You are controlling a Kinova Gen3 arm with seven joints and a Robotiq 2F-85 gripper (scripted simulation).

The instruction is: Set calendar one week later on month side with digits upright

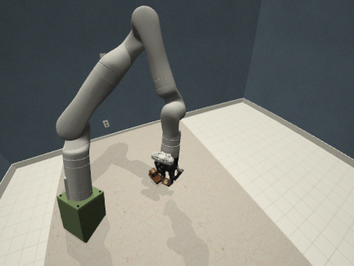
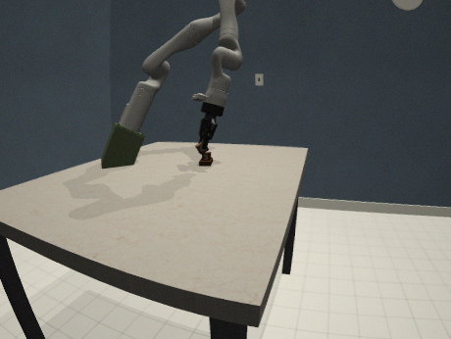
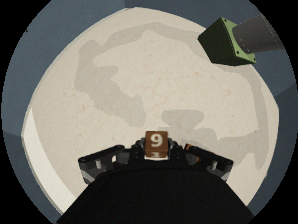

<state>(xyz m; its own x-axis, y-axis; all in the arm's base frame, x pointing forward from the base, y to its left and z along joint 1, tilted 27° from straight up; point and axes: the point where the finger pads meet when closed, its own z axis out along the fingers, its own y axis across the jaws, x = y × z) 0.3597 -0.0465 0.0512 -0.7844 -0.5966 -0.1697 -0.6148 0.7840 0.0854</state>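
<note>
My gripper is now 1 cm above the brown digit cube. Also, from my hand: brown calendar tray (4 cm behind, 10 cm to the left, 8 cm below).
</note>
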